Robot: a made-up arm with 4 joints. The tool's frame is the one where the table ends. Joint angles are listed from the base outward.
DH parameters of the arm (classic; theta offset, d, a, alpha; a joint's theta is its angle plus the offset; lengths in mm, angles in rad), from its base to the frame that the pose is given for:
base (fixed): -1.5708 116 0 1.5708
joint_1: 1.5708 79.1 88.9 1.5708
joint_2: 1.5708 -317.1 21 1.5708
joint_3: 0 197.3 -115.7 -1.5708
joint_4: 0 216.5 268.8 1.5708
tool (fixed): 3.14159 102.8 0 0
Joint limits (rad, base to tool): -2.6..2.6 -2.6..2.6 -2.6..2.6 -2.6..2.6
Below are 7 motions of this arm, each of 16 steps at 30 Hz.
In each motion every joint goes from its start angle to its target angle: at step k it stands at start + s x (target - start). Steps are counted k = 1, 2, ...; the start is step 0. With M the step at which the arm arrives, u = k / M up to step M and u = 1 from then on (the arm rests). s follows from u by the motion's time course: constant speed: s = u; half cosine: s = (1 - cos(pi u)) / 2; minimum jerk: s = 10 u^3 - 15 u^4 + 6 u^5.
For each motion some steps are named. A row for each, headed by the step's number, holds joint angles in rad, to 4 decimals.
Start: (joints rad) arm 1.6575 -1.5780 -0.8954 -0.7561
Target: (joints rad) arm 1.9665 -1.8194 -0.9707 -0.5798
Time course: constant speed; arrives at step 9
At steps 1, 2, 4, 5, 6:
1: 1.6918 -1.6048 -0.9038 -0.7365
2: 1.7262 -1.6316 -0.9121 -0.7169
4: 1.7948 -1.6853 -0.9289 -0.6777
5: 1.8292 -1.7121 -0.9372 -0.6582
6: 1.8635 -1.7389 -0.9456 -0.6386

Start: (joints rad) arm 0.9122 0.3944 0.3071 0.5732
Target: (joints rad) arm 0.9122 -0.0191 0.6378 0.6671
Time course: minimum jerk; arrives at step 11
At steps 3, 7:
3: 0.9122 0.3411 0.3497 0.5853
7: 0.9122 0.0871 0.5529 0.6430

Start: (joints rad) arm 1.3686 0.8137 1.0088 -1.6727
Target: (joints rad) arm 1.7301 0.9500 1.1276 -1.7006
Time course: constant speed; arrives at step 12
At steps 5, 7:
5: 1.5192 0.8705 1.0583 -1.6843
7: 1.5795 0.8932 1.0781 -1.6890

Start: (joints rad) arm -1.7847 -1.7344 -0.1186 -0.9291
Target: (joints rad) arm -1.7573 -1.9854 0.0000 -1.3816
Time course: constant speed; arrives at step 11
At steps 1, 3, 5, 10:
1: -1.7822 -1.7572 -0.1078 -0.9702
3: -1.7772 -1.8029 -0.0863 -1.0525
5: -1.7722 -1.8485 -0.0647 -1.1348
10: -1.7598 -1.9626 -0.0108 -1.3405

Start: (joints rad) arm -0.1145 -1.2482 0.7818 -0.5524
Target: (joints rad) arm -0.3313 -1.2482 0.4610 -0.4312
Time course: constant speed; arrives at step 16
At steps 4, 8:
4: -0.1687 -1.2482 0.7016 -0.5221
8: -0.2229 -1.2482 0.6214 -0.4918

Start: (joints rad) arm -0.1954 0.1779 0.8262 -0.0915
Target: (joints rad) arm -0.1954 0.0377 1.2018 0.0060
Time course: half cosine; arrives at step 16
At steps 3, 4, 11, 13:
3: -0.1954 0.1661 0.8579 -0.0833
4: -0.1954 0.1574 0.8812 -0.0772
11: -0.1954 0.0689 1.1183 -0.0157
13: -0.1954 0.0495 1.1701 -0.0022

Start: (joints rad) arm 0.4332 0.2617 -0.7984 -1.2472
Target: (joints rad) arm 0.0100 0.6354 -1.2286 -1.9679
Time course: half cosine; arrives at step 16
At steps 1, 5, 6, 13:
1: 0.4291 0.2653 -0.8025 -1.2541
5: 0.3392 0.3447 -0.8940 -1.4074
6: 0.3026 0.3770 -0.9312 -1.4697
13: 0.0457 0.6039 -1.1923 -1.9072

